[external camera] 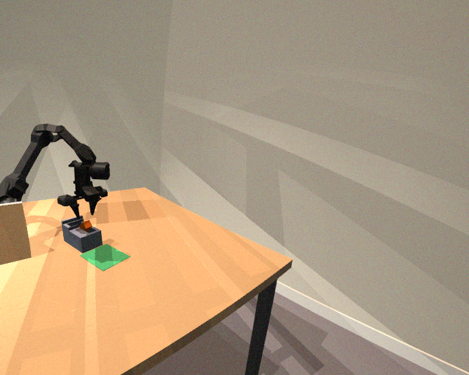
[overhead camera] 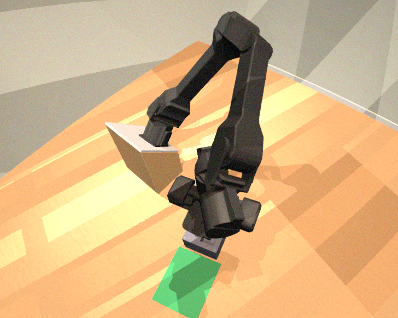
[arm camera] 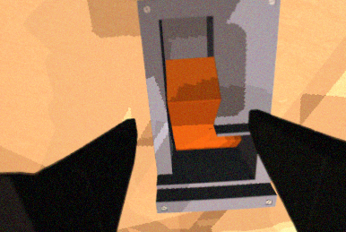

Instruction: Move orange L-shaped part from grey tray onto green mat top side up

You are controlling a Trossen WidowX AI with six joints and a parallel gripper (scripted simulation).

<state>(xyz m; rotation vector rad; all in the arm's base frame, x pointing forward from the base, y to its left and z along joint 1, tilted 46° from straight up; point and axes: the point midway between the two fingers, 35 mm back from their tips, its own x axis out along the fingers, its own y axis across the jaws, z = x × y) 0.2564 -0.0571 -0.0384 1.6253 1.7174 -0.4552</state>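
The orange L-shaped part lies 7 cm below my gripper tip, 3 cm to the left of it and 3 cm behind it. From my gripper tip the other things lie so: green mat (14 cm to the right, 13 cm below, 2 cm ahead).
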